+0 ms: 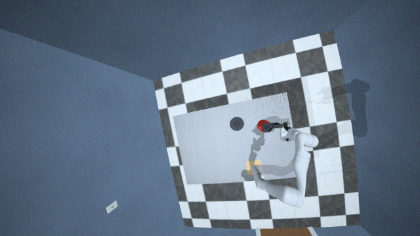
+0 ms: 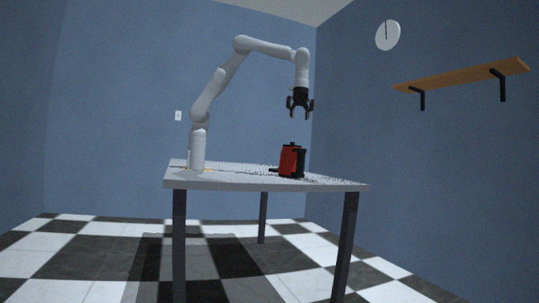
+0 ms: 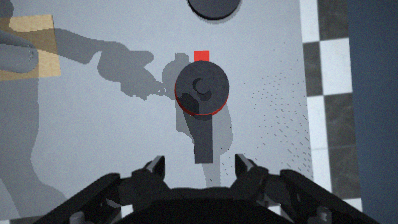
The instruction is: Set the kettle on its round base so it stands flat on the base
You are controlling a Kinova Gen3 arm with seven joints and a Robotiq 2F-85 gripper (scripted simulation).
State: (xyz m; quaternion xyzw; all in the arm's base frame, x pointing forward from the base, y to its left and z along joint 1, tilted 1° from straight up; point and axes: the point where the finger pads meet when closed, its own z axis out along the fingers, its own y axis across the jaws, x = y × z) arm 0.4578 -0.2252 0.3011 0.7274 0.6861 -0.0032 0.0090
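Now: the red kettle 21 cm below my hand, 6 cm to the left of it and 1 cm ahead of it. Also, from my hand: round black base: 36 cm to the left, 29 cm below, 7 cm ahead.
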